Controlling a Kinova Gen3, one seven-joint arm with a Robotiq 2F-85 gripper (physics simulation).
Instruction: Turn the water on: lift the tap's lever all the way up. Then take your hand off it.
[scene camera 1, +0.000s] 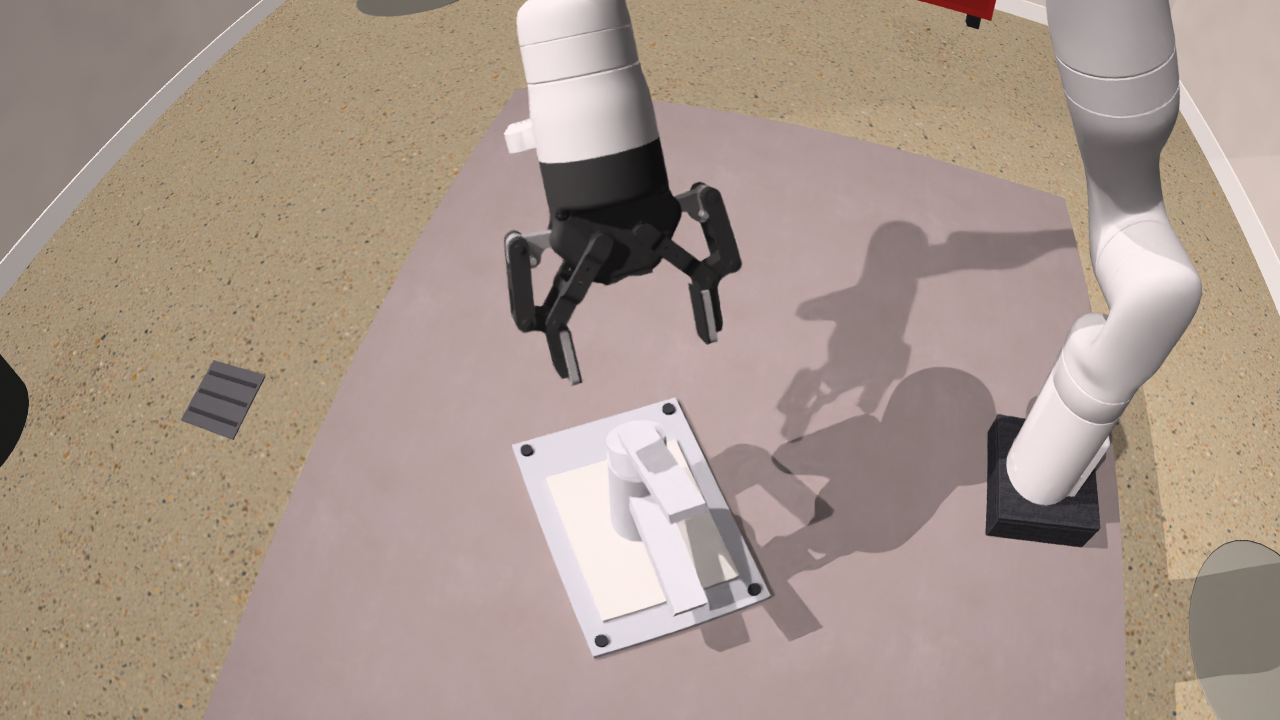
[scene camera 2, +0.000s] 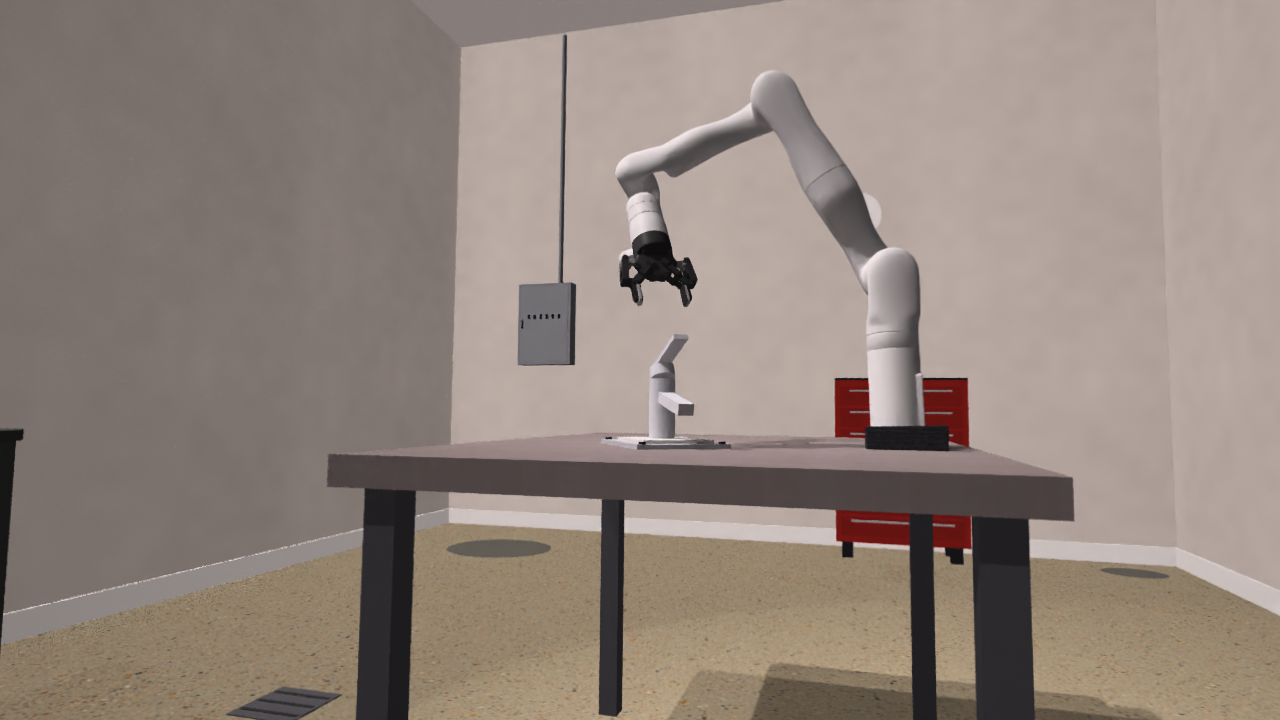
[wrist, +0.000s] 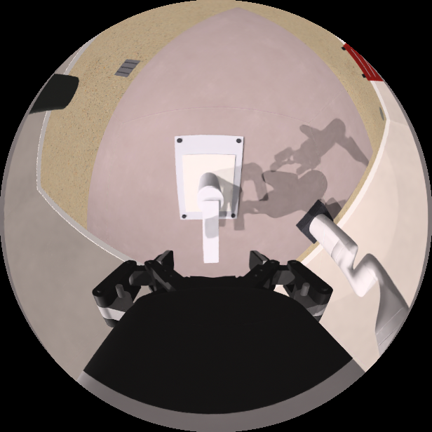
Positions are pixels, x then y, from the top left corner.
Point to a pale base plate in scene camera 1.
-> At 584, 445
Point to my gripper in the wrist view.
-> At 211, 259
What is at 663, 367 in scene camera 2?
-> A tap lever.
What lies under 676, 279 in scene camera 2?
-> My gripper.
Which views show my gripper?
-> Scene camera 1, scene camera 2 and the wrist view: all of them.
